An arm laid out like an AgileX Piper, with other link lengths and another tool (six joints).
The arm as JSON. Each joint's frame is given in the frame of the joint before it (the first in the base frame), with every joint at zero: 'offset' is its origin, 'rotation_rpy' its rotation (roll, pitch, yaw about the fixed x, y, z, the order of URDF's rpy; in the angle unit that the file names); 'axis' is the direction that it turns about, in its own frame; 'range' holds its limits. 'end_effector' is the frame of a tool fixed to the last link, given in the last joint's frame.
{
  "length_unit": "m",
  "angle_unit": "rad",
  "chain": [
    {
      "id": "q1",
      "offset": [
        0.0,
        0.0,
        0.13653
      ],
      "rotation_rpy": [
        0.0,
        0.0,
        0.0
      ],
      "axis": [
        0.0,
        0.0,
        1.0
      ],
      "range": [
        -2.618,
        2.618
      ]
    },
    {
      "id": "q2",
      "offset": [
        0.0,
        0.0,
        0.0
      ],
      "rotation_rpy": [
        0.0,
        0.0,
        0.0
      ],
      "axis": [
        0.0,
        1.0,
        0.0
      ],
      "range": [
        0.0,
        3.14
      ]
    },
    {
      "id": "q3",
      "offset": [
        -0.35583,
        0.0,
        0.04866
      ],
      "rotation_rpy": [
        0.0,
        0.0,
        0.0
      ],
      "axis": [
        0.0,
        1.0,
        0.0
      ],
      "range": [
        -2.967,
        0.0
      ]
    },
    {
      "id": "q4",
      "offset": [
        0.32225,
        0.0,
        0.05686
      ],
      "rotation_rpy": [
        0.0,
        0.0,
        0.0
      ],
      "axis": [
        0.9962,
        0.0,
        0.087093
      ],
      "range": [
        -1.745,
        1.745
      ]
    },
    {
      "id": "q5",
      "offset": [
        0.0,
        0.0,
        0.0
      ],
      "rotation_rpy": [
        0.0,
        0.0,
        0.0
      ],
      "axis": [
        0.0,
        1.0,
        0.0
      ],
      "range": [
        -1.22,
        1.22
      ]
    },
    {
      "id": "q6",
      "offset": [
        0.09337,
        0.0,
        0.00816
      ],
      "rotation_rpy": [
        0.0,
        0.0,
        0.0
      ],
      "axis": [
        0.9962,
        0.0,
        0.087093
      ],
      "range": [
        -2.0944,
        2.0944
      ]
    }
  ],
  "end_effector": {
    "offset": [
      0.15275,
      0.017,
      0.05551
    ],
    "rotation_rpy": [
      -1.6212,
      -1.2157,
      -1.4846
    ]
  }
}
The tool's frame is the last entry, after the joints.
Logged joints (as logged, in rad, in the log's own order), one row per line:
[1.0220, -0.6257, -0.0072, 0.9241, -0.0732, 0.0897]
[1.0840, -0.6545, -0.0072, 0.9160, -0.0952, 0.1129]
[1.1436, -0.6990, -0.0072, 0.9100, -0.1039, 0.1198]
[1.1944, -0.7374, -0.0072, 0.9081, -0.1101, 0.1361]
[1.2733, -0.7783, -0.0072, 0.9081, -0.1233, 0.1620]
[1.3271, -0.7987, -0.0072, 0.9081, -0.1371, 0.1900]
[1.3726, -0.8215, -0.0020, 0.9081, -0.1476, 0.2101]
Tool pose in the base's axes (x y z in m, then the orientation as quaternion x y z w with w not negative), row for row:
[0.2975, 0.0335, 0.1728, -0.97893, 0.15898, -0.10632, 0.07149]
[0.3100, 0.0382, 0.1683, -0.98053, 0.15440, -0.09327, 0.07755]
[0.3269, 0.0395, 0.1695, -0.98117, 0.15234, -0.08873, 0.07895]
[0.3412, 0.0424, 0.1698, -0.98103, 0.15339, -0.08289, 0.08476]
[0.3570, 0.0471, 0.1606, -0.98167, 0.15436, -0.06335, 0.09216]
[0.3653, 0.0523, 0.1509, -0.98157, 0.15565, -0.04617, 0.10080]
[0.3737, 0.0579, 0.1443, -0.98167, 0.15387, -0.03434, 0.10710]
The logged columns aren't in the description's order. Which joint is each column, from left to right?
Columns, left to right: q2, q3, q1, q5, q6, q4.
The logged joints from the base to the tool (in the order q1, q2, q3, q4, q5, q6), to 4 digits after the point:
[-0.0072, 1.0220, -0.6257, 0.0897, 0.9241, -0.0732]
[-0.0072, 1.0840, -0.6545, 0.1129, 0.9160, -0.0952]
[-0.0072, 1.1436, -0.6990, 0.1198, 0.9100, -0.1039]
[-0.0072, 1.1944, -0.7374, 0.1361, 0.9081, -0.1101]
[-0.0072, 1.2733, -0.7783, 0.1620, 0.9081, -0.1233]
[-0.0072, 1.3271, -0.7987, 0.1900, 0.9081, -0.1371]
[-0.0020, 1.3726, -0.8215, 0.2101, 0.9081, -0.1476]

